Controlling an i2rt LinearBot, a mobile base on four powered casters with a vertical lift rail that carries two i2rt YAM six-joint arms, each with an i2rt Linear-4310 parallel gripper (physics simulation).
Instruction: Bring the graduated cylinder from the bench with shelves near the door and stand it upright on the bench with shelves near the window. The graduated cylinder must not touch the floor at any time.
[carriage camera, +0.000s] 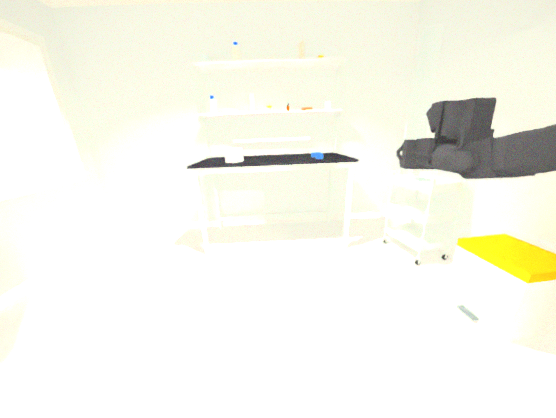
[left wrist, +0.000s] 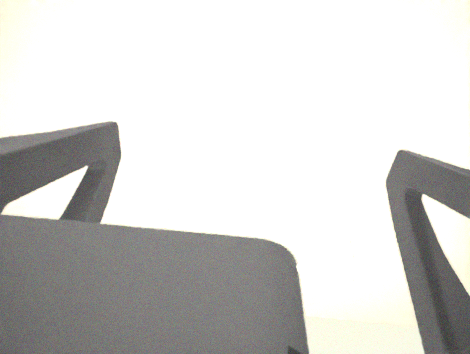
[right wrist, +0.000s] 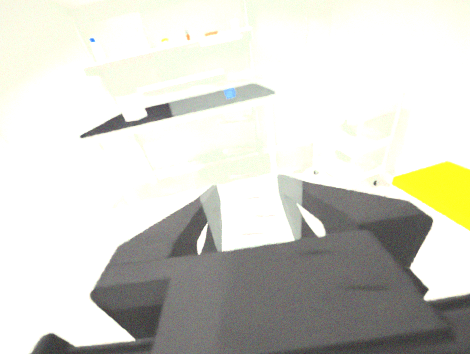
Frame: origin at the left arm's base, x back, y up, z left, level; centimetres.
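Where they show: left gripper, fingertip midpoint: (left wrist: 256, 152); right gripper, fingertip midpoint: (carriage camera: 404, 152) (right wrist: 247, 187).
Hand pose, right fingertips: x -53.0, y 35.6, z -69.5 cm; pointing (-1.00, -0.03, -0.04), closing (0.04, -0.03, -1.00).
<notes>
After its pixels a point has its place.
My right gripper (carriage camera: 400, 154) {z -69.5, x -53.0, y 35.6 cm} (right wrist: 247, 187) {z -69.5, x -53.0, y 35.6 cm} is shut on the clear graduated cylinder (right wrist: 257, 215) {z -69.4, x -47.1, y 38.8 cm}, whose faint scale marks show between the fingers in the right wrist view. The cylinder is held in the air; in the carriage camera it is barely visible against the bright background. A bench with a black top (carriage camera: 280, 160) {z -39.4, x -200.6, y 18.0 cm} (right wrist: 160, 111) {z -14.6, x -211.3, y 18.0 cm} and shelves above it stands across the room, well beyond the right gripper. The frames do not tell whether it is the one near the window. My left gripper (left wrist: 256, 152) {z 0.5, x -3.6, y 43.7 cm} is wide open and empty.
A white object (carriage camera: 234, 157) {z 2.6, x -196.8, y 22.7 cm} (right wrist: 135, 113) {z 0.4, x -197.8, y 22.7 cm} and a blue object (carriage camera: 317, 156) {z -74.1, x -200.9, y 20.3 cm} (right wrist: 230, 93) {z -76.2, x -200.3, y 21.2 cm} are on the bench. Bottles and small items stand on its shelves. A white wheeled cart (carriage camera: 424, 220) {z -155.5, x -156.7, y -29.9 cm} is right of the bench. A yellow lid (carriage camera: 510, 255) {z -167.1, x -98.2, y -28.4 cm} (right wrist: 440, 190) {z -164.9, x -104.4, y -28.4 cm} is nearer, at the right.
</notes>
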